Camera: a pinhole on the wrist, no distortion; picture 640 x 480 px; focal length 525.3 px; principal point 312.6 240.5 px. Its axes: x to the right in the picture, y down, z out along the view. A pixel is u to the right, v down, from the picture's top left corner.
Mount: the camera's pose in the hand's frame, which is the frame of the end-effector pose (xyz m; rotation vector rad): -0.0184 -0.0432 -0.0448 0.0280 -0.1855 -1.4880
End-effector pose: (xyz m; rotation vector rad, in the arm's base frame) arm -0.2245 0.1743 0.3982 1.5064 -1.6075 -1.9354
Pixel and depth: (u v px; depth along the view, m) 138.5 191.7 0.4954
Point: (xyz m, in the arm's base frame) -0.5561 0.4683 0.5642
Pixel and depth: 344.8 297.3 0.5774
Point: -0.6215 0.5323 0.3407
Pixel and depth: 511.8 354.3 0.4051
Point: -0.4719 0.4491 0.2184
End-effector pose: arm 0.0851 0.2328 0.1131 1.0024 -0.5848 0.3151
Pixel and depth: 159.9 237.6 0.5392
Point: -0.2318 -0.0854 0.3522
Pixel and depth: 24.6 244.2 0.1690
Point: -0.0211 0.1704 0.1753
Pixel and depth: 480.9 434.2 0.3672
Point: 0.0911 -0.1248 0.2174
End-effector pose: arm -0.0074 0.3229 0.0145 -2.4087 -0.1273 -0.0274
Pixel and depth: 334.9 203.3 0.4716
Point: -0.1316 0.6069 -0.2893
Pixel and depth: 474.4 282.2 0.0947
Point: -0.0365 0.4024 0.0156
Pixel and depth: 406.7 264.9 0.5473
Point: -0.0867 0.7201 -0.3107
